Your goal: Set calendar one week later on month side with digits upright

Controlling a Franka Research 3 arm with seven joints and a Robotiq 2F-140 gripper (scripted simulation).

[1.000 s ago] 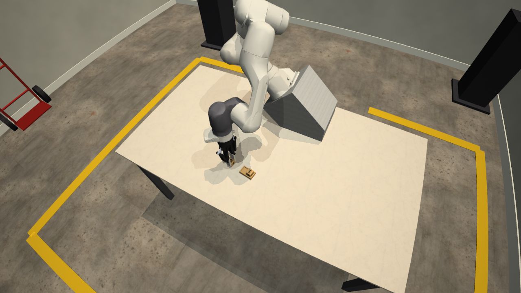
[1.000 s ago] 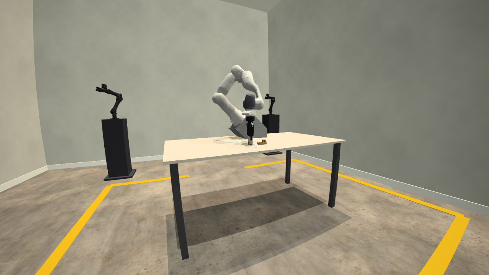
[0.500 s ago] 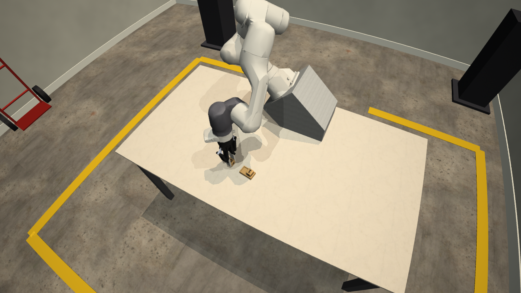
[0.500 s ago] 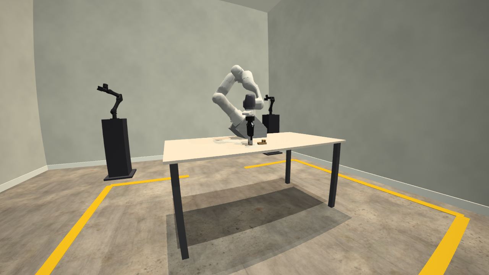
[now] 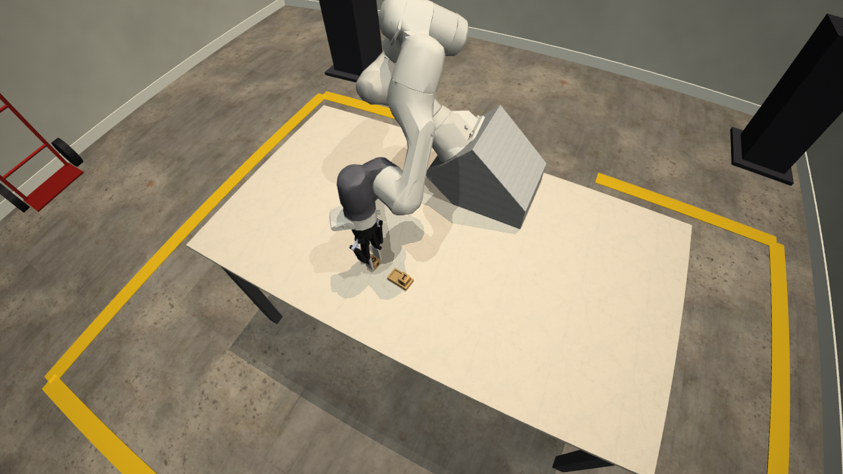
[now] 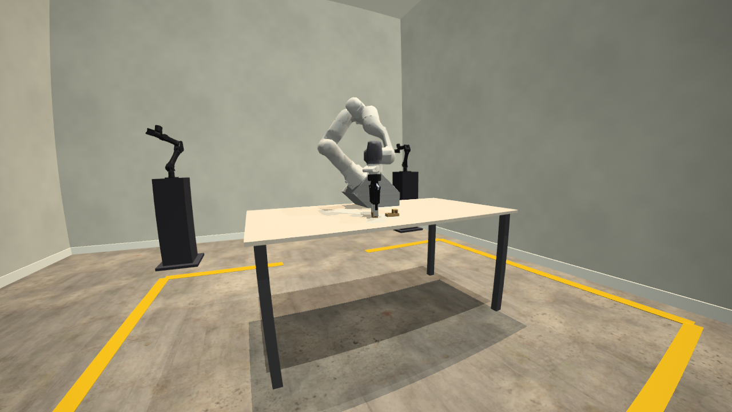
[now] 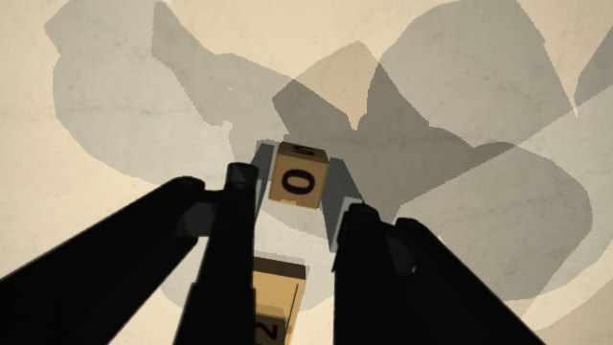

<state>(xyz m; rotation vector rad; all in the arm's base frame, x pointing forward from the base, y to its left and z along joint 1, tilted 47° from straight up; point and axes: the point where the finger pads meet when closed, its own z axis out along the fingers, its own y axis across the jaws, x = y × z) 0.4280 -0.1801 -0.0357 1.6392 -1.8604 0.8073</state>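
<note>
Now: hand 30 mm above the wooden digit cube. The rest, counted from my hand: wooden tray (110 mm to the left, 30 mm below, 10 mm ahead).
</note>
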